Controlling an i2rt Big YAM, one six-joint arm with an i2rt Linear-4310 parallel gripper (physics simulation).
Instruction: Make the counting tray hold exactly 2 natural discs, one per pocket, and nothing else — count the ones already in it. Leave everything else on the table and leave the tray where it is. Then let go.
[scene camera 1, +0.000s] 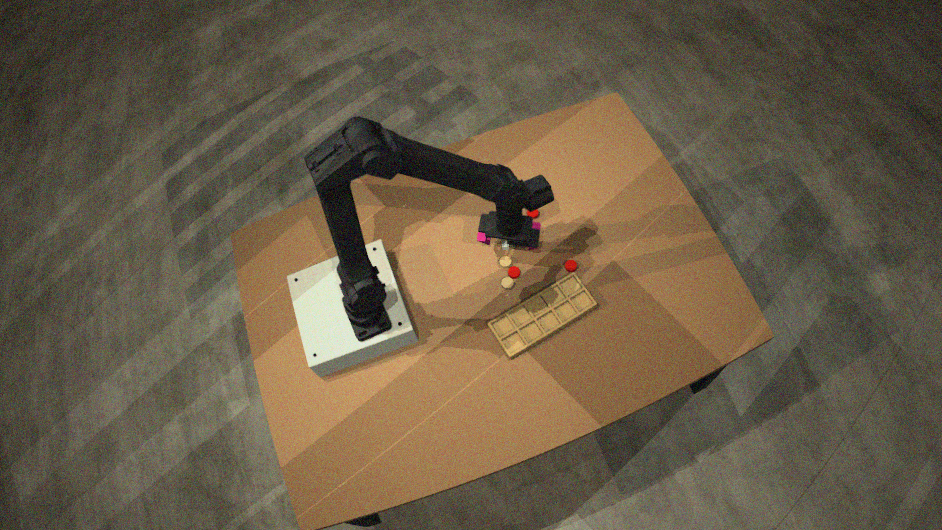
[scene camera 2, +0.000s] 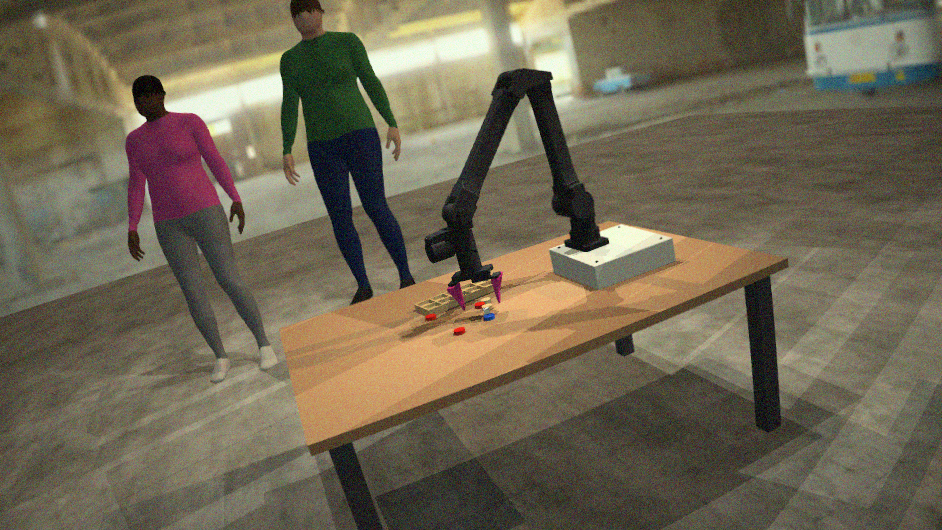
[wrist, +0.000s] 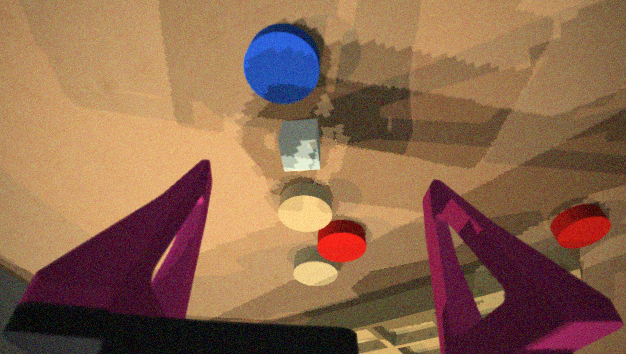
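Observation:
The tan counting tray (scene camera 1: 499, 340) (scene camera 2: 422, 310) has two rows of pockets; I make out no disc in them in scene camera 1, though some are shaded. Two natural discs lie on the table: one (scene camera 1: 505, 261) (wrist: 305, 212) near a small grey cube (scene camera 1: 505, 244) (wrist: 301, 145), the other (scene camera 1: 507, 282) (wrist: 315, 273) closer to the tray. A red disc (scene camera 1: 513, 272) (scene camera 2: 480, 305) (wrist: 342, 244) lies beside them. My gripper (scene camera 1: 509, 243) (scene camera 2: 481, 305) (wrist: 323, 180) is open and empty, above the table; the cube shows between its fingers in the wrist view.
A blue disc (scene camera 2: 488, 317) (wrist: 282, 65) lies on the cube's far side from the natural discs. A second red disc (scene camera 1: 571, 265) (scene camera 2: 430, 317) (wrist: 580, 226) lies near a tray end, and a third red disc (scene camera 1: 532, 213) (scene camera 2: 459, 330) lies beyond the gripper. The arm's white base (scene camera 1: 316, 329) (scene camera 2: 615, 253) stands on the table.

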